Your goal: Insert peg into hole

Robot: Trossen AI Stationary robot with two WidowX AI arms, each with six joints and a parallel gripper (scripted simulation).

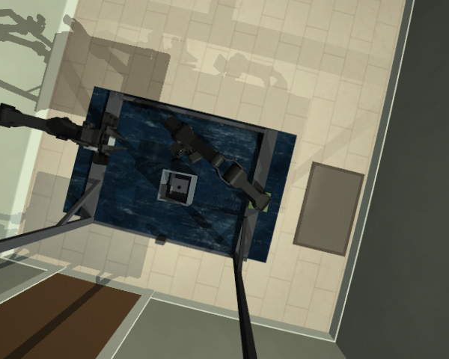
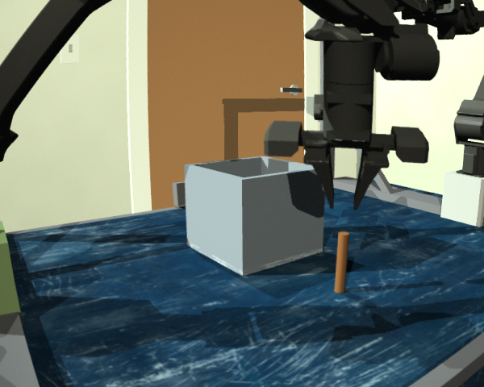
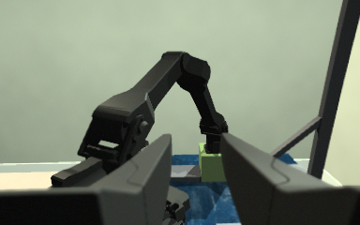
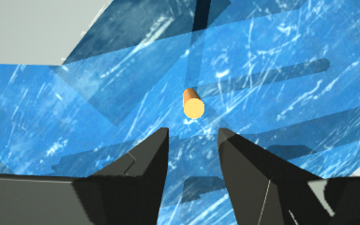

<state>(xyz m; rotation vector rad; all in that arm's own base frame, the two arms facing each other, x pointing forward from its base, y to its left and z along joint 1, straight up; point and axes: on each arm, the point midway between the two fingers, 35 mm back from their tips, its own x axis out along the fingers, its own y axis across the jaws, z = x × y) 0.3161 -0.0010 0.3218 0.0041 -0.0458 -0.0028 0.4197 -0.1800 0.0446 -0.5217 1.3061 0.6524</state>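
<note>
The orange peg is 11 cm below my right hand, 1 cm to the left of it and 1 cm behind it. Round my right hand: grey plate 21 cm behind, 10 cm below, 1 cm to the right.
</note>
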